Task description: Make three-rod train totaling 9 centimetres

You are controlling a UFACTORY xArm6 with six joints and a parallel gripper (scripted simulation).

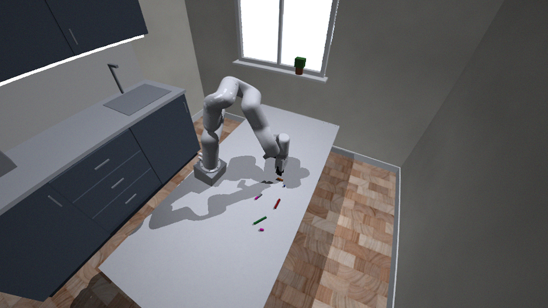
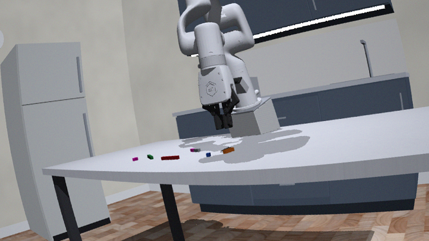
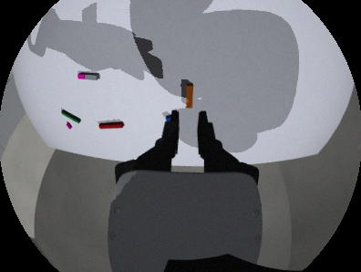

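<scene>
My gripper is now 80 mm above the orange rod. Also, from my hand: red rod (60 mm ahead, 180 mm to the right, 80 mm below); then small blue rod (50 mm ahead, 40 mm to the right, 80 mm below); then grey rod (60 mm behind, 170 mm to the right, 80 mm below).
</scene>
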